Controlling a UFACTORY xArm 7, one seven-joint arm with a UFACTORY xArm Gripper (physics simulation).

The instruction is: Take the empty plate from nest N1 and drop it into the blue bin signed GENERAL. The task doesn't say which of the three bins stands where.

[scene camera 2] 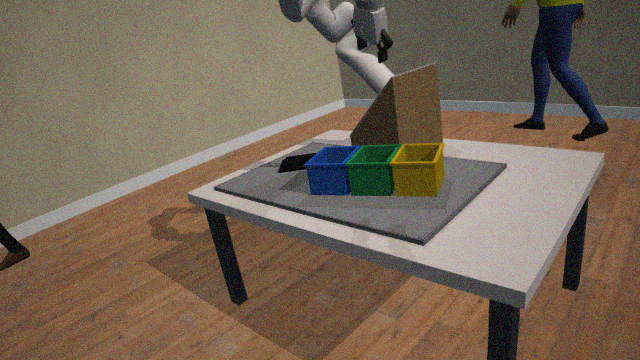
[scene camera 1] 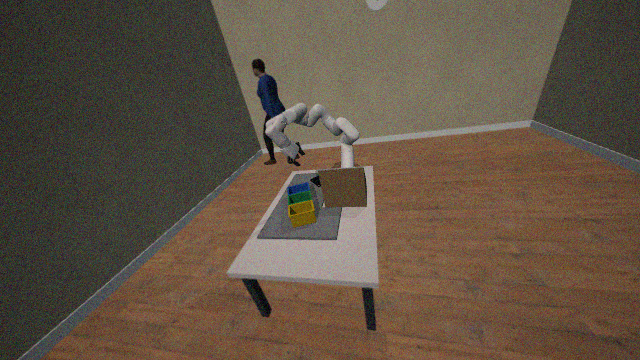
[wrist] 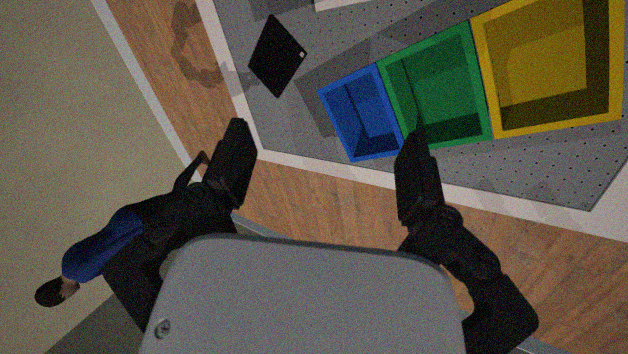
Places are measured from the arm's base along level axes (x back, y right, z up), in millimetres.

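Pixels of known places: gripper, between the fingertips: (scene camera 2: 372,54) (scene camera 1: 301,160) (wrist: 325,140); arm's base, origin of its link: (scene camera 1: 347,174).
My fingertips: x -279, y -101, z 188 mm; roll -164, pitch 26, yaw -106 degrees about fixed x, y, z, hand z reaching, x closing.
Ahead of a thing's pixels: the offset from my fingertips to its top centre. "pt": to the spot under its first point.
My gripper (scene camera 1: 301,159) (scene camera 2: 372,54) (wrist: 325,140) is open and empty, high above the far end of the table. The blue bin (scene camera 1: 299,188) (scene camera 2: 329,180) (wrist: 371,120) stands at one end of a row of three, beside the green bin @[dx -75, dy -14, dz -280 mm] (scene camera 1: 300,198) (scene camera 2: 372,180) (wrist: 442,92). In the wrist view it lies beyond the fingertips, towards the right finger. Its inside looks empty, and no sign is readable on it. I cannot make out the plate or nest N1 in any view. Part of a white thing @[pt dx +77, dy +171, dz -380 mm] (wrist: 340,4) is cut off by the wrist view's top edge; I cannot tell what it is.
The yellow bin (scene camera 1: 302,216) (scene camera 2: 417,177) (wrist: 545,65) ends the row. A black slab @[dx +4, dy +371, dz -354 mm] (scene camera 1: 316,181) (scene camera 2: 296,163) (wrist: 277,56) is near the blue bin. A tall brown panel (scene camera 1: 344,187) (scene camera 2: 419,107) stands behind the bins. A person in blue (scene camera 1: 270,95) (wrist: 102,242) is beyond the arm.
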